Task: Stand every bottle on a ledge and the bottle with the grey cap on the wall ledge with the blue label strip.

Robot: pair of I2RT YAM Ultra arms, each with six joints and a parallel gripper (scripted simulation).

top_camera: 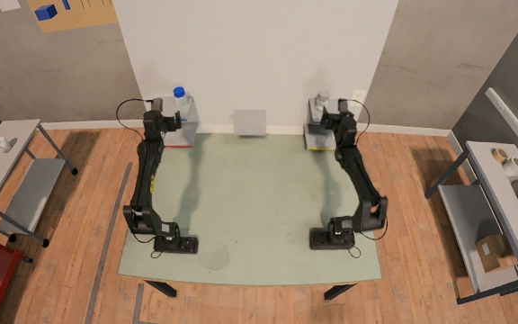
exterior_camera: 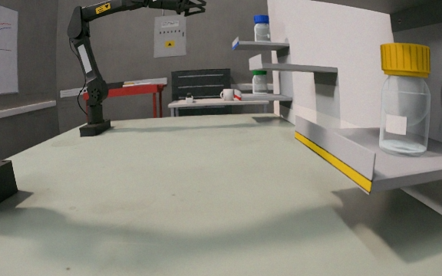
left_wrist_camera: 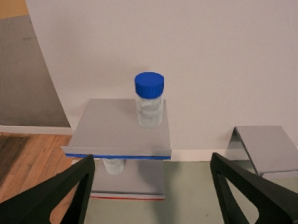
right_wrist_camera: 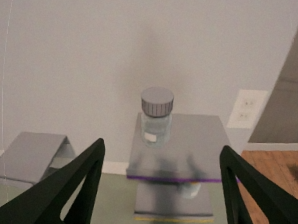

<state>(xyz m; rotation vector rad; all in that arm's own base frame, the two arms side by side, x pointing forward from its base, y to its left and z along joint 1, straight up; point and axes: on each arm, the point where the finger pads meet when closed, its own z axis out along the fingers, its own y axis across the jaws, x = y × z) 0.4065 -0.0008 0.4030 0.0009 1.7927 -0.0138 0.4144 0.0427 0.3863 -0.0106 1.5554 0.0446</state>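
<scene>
My right hand is 16 cm short of the grey-capped bottle and 10 cm above it. Round my right hand: yellow-capped bottle 15 cm ahead, 9 cm to the right, 29 cm below; blue-capped bottle 20 cm ahead, 69 cm to the left, 10 cm below; yellow strip 7 cm ahead, 5 cm to the right, 35 cm below.
</scene>
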